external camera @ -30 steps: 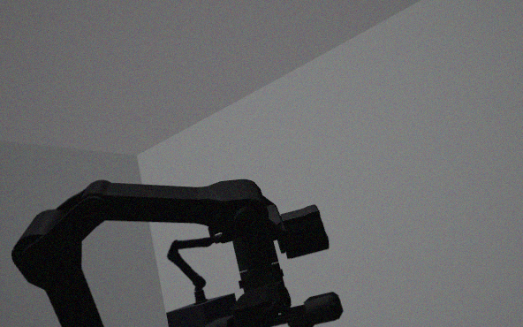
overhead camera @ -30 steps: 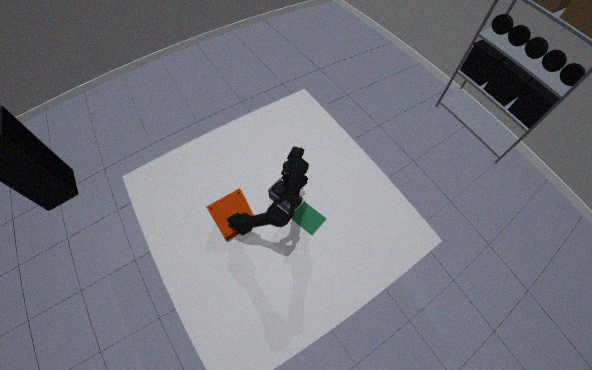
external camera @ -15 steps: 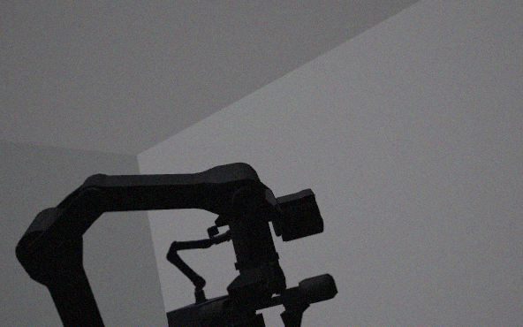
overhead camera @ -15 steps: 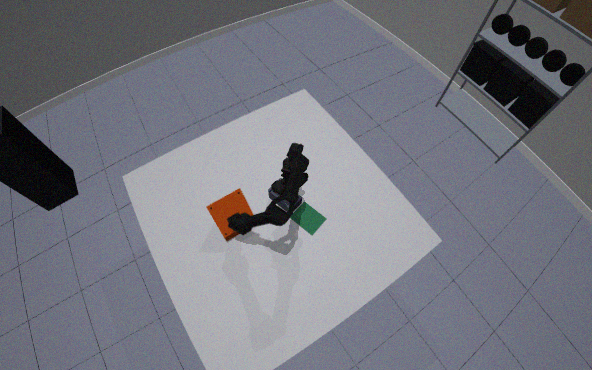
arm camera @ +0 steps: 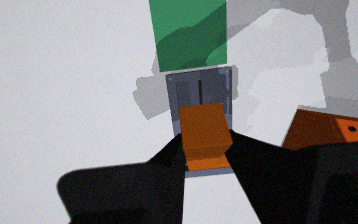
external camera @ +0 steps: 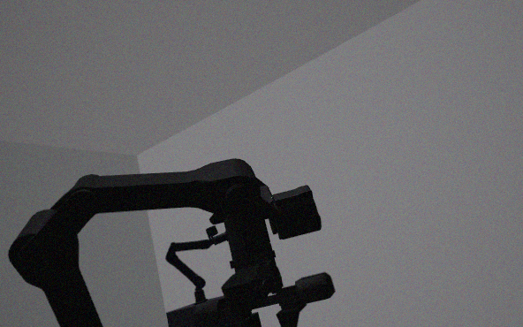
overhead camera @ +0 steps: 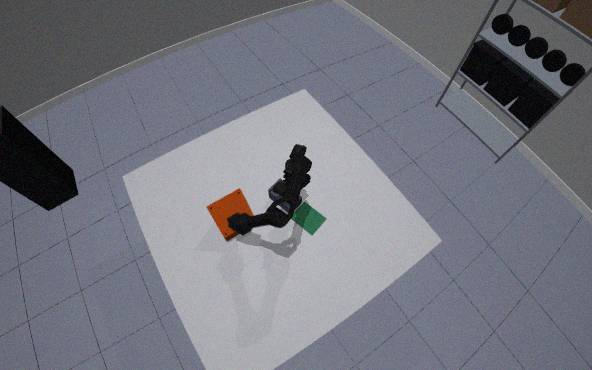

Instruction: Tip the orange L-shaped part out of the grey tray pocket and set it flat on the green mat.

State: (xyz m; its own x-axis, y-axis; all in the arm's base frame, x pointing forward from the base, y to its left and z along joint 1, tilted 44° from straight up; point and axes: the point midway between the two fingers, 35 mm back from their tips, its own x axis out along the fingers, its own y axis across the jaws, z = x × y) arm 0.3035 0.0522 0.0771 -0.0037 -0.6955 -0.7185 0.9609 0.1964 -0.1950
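Right now the green mat is 2 cm ahead of my gripper tip, 13 cm to the right of it and 17 cm below it. From my gripper tip the other things lie so: orange L-shaped part 2 cm behind, 3 cm to the left, 3 cm below.
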